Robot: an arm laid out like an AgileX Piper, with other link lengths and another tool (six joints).
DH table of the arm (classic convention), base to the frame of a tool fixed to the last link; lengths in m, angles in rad. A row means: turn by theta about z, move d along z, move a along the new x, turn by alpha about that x. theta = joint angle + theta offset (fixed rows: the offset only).
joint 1: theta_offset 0, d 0.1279, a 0, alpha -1.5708
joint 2: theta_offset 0.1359, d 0, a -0.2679, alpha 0
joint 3: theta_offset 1.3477, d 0, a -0.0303, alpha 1.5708
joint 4: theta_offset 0, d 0.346, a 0, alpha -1.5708
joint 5: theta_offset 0, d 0, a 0, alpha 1.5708
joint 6: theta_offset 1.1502, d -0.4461, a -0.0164, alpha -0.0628
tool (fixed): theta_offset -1.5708, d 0.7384, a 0, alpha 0
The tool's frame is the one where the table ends.
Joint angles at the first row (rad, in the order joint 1, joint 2, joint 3, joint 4, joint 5, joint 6):
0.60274, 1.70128, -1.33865, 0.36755, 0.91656, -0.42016
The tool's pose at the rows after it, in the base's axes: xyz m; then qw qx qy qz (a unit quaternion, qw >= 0):
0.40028 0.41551 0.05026 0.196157 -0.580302 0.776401 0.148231
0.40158 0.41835 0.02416 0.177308 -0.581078 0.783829 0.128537
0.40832 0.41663 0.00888 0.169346 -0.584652 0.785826 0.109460
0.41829 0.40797 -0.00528 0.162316 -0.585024 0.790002 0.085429
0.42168 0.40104 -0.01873 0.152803 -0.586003 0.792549 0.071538
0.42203 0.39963 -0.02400 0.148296 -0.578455 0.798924 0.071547
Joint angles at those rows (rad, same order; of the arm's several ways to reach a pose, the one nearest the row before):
0.65899, 1.78396, -1.36231, 0.32116, 0.90384, -0.36156
0.68666, 1.84596, -1.39046, 0.26092, 0.89733, -0.30039
0.69618, 1.88872, -1.41633, 0.21067, 0.89325, -0.26986
0.69702, 1.92206, -1.43332, 0.14960, 0.88987, -0.23337
0.69703, 1.94677, -1.43808, 0.11544, 0.88929, -0.21466
0.69704, 1.95713, -1.43993, 0.11368, 0.88927, -0.19438

